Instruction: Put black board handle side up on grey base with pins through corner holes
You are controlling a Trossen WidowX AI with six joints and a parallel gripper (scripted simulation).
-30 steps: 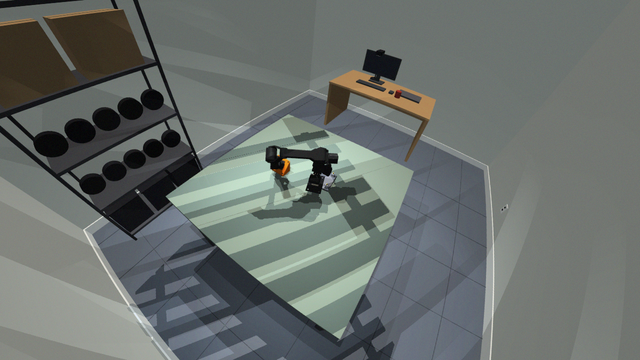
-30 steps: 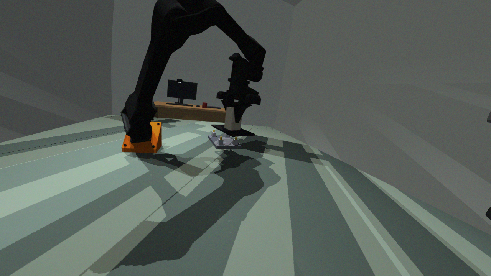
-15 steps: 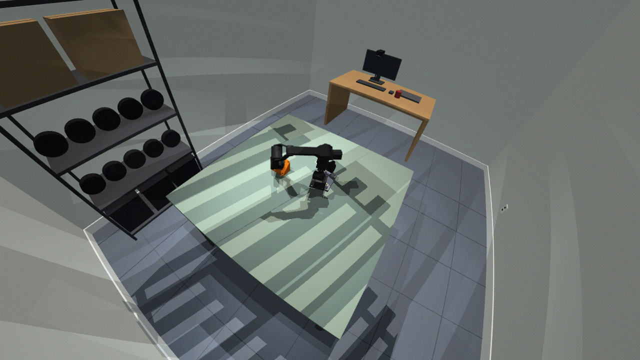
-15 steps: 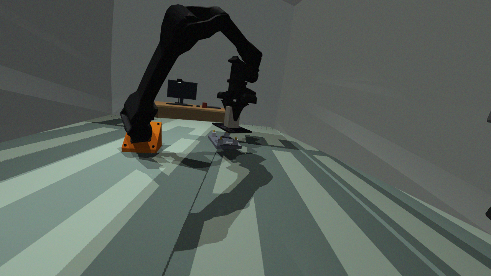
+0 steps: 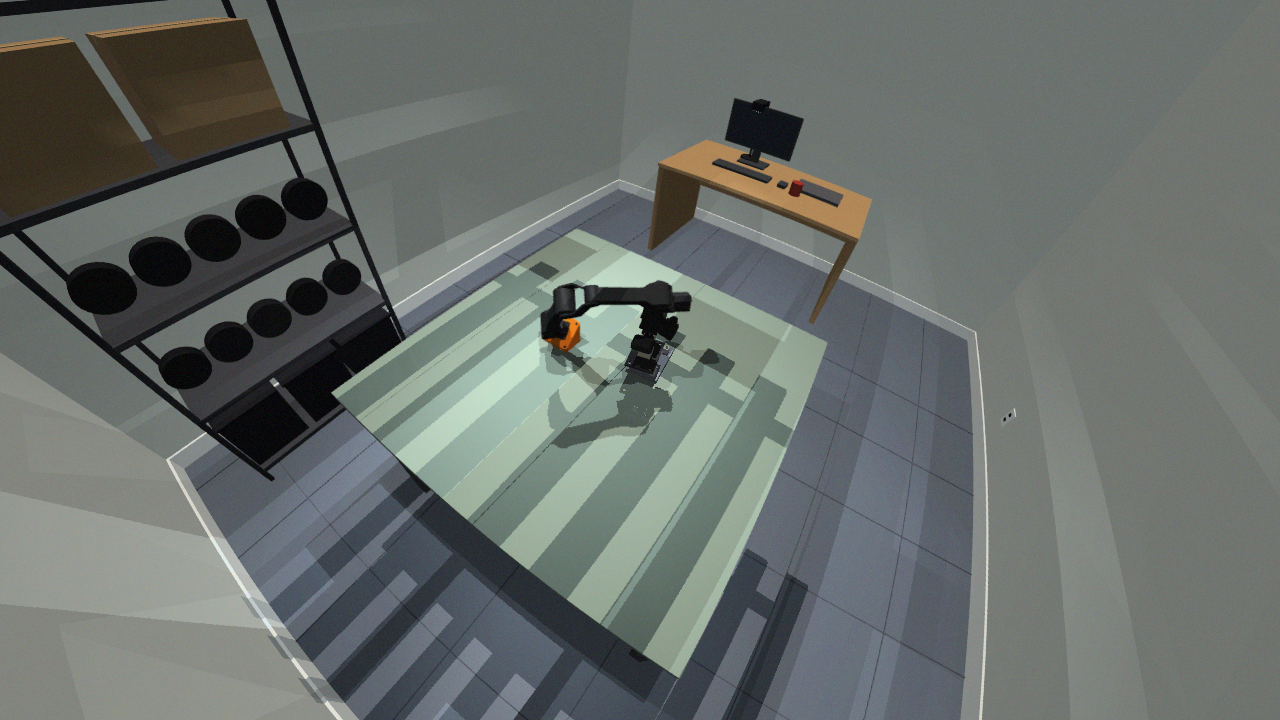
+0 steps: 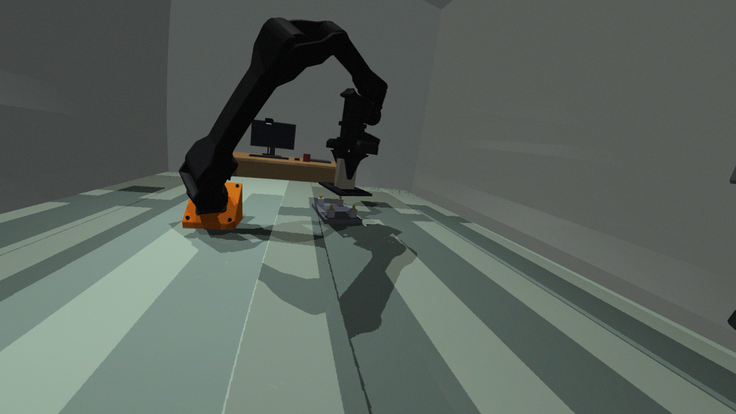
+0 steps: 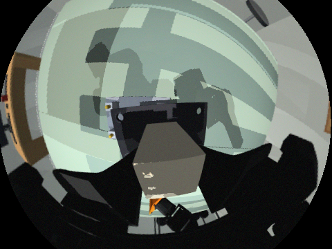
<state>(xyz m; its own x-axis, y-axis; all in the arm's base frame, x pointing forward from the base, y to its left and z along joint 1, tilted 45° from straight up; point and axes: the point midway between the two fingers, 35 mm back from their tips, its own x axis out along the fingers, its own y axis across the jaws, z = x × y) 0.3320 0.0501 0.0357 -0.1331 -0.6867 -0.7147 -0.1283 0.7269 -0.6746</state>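
Now: the grey base 60 mm to the left of my gripper tip and 120 mm below it. Also, from my gripper tip: black board 10 mm below.
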